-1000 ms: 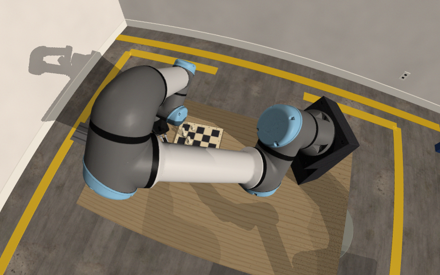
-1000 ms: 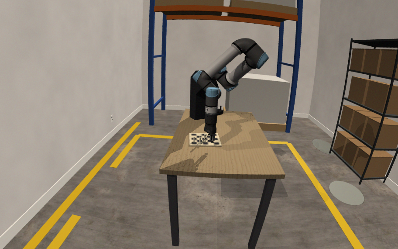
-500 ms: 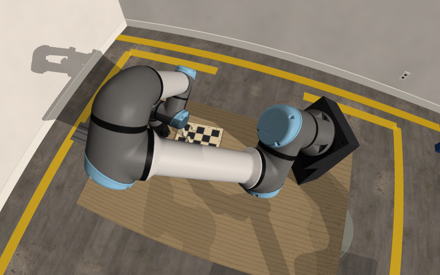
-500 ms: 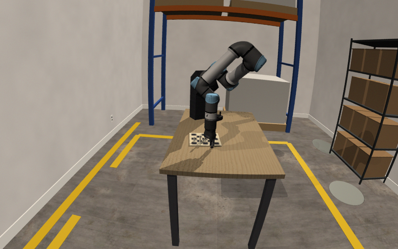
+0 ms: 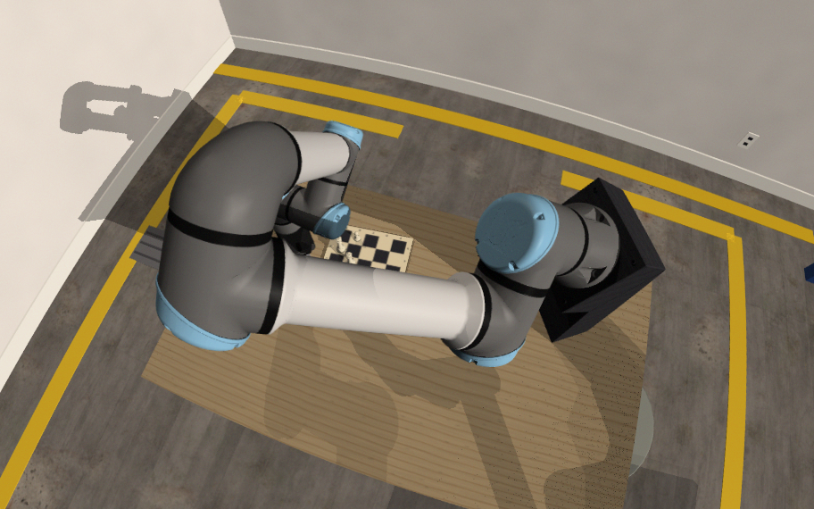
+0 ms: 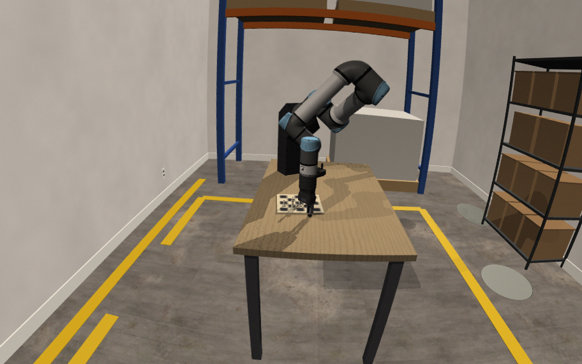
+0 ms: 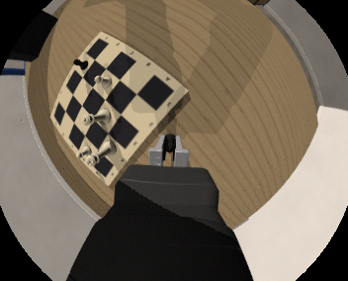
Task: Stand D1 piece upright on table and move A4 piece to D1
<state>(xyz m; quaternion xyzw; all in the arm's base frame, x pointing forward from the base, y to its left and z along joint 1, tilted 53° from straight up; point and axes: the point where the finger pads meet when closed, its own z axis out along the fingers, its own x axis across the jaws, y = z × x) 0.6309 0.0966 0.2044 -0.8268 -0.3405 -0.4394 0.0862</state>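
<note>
The chessboard lies 12 cm behind my hand, 8 cm to the right of it and 3 cm below it.
</note>
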